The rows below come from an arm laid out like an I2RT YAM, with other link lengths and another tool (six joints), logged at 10 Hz.
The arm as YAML. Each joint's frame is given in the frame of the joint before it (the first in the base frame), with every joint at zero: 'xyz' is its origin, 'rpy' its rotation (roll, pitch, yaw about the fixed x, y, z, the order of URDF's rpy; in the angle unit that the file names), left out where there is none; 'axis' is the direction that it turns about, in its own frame. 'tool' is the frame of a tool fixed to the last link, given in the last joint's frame.
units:
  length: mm
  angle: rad
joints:
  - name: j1
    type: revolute
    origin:
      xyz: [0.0, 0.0, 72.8]
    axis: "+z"
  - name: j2
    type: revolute
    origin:
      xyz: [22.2, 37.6, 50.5]
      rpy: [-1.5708, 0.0, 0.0]
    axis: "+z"
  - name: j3
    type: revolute
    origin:
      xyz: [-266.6, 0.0, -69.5]
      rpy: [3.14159, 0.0, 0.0]
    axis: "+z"
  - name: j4
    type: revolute
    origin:
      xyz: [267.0, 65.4, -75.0]
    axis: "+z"
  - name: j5
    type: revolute
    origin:
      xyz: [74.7, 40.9, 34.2]
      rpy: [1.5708, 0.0, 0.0]
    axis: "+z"
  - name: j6
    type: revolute
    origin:
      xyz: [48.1, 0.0, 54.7]
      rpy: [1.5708, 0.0, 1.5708]
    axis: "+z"
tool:
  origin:
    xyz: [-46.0, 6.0, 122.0]
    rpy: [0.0, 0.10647, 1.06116]
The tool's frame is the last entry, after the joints.
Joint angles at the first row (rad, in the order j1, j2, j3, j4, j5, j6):
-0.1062 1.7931 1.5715 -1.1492 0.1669 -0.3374
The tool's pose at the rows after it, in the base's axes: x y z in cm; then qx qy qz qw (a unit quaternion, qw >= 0):
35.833 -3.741 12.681 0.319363 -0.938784 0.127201 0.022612
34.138 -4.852 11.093 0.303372 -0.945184 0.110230 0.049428
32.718 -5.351 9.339 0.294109 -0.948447 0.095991 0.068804
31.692 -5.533 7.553 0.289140 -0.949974 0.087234 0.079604
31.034 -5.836 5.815 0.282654 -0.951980 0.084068 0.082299
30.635 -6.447 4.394 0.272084 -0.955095 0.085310 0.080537
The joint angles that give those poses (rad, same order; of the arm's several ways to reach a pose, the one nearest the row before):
-0.1638 1.7912 1.5329 -1.1576 0.1669 -0.3351
-0.2062 1.7912 1.4742 -1.1576 0.1619 -0.3351
-0.2325 1.7912 1.4071 -1.1355 0.1566 -0.3359
-0.2474 1.7912 1.3384 -1.0927 0.1528 -0.3370
-0.2630 1.7912 1.2724 -1.0329 0.1505 -0.3382
-0.2848 1.7912 1.2190 -0.9726 0.1513 -0.3386

